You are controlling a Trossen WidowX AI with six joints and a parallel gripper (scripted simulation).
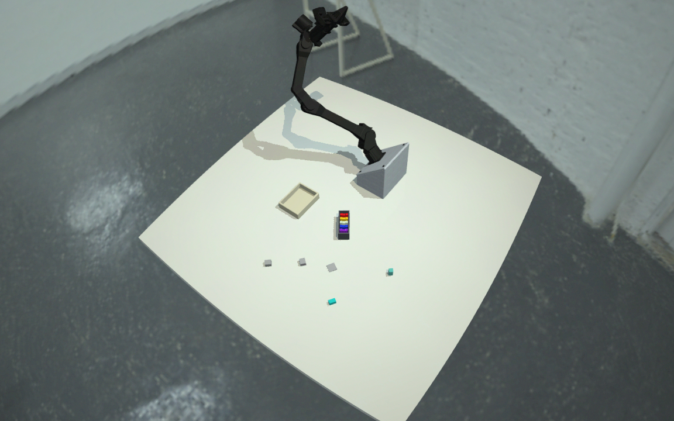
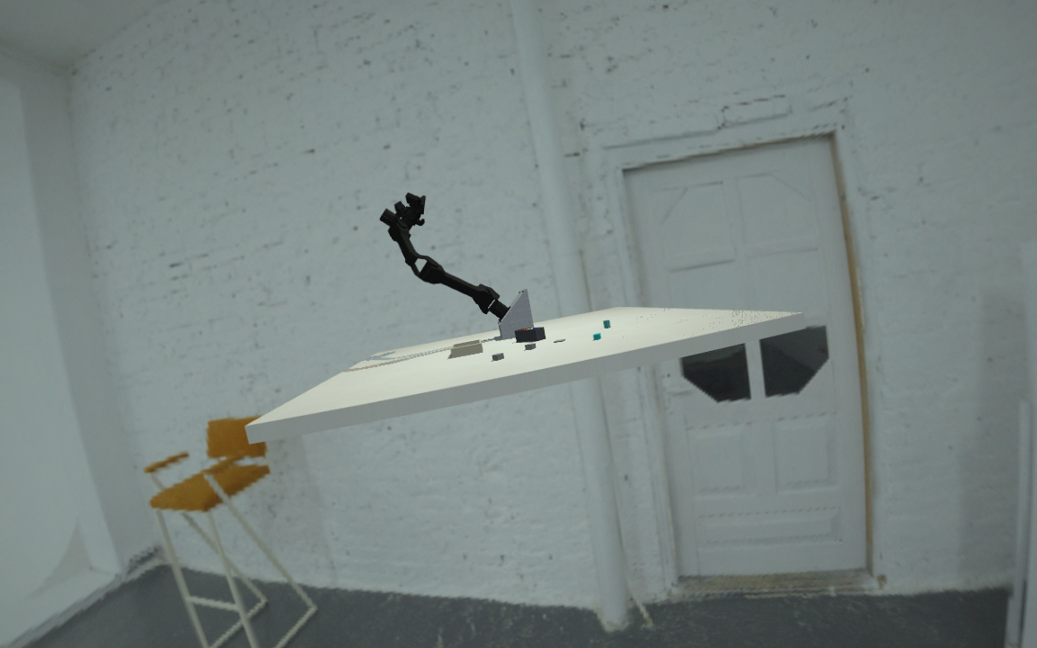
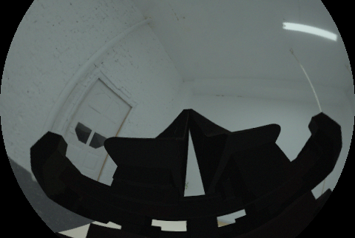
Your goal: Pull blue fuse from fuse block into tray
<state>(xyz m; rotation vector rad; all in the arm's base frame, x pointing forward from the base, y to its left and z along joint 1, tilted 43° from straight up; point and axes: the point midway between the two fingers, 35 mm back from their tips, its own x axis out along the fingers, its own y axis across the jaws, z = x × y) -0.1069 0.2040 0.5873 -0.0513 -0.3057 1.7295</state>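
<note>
Right now the blue fuse is 510 mm ahead of my gripper tip, 240 mm to the left of it and 640 mm below it. Also, from my gripper tip: tray: 470 mm ahead, 20 mm to the left, 670 mm below.
</note>
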